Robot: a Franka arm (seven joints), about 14 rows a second.
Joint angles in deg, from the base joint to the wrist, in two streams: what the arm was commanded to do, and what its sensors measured. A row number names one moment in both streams.
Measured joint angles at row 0: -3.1, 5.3, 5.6, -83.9, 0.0, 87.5, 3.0
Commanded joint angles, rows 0 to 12: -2.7, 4.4, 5.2, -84.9, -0.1, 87.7, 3.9; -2.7, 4.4, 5.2, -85.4, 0.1, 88.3, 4.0; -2.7, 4.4, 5.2, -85.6, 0.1, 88.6, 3.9; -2.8, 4.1, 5.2, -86.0, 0.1, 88.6, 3.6; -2.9, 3.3, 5.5, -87.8, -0.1, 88.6, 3.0; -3.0, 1.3, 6.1, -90.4, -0.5, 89.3, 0.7; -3.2, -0.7, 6.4, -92.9, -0.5, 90.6, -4.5; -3.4, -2.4, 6.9, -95.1, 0.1, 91.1, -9.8; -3.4, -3.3, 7.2, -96.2, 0.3, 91.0, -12.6; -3.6, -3.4, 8.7, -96.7, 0.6, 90.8, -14.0; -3.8, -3.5, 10.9, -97.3, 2.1, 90.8, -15.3; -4.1, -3.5, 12.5, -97.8, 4.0, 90.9, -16.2; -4.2, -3.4, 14.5, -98.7, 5.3, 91.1, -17.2
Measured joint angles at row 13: -3.3, -1.9, 11.2, -95.3, 2.7, 89.3, -13.9
